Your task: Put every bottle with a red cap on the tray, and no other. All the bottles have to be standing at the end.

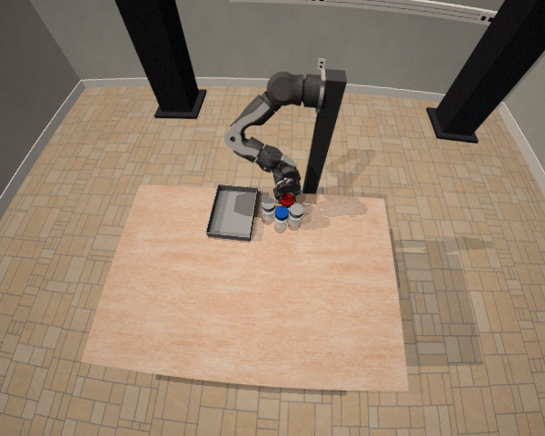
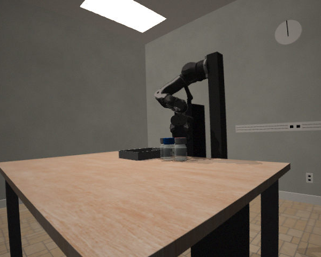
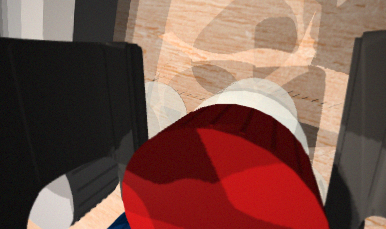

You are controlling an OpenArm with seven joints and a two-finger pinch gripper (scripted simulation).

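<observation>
My gripper is now 2 cm short of the red-capped bottle and 5 cm above it. Also, from my hand: blue-capped bottle (8 cm ahead, 1 cm to the right, 5 cm below); then dark grey tray (5 cm ahead, 22 cm to the right, 8 cm below).
</observation>
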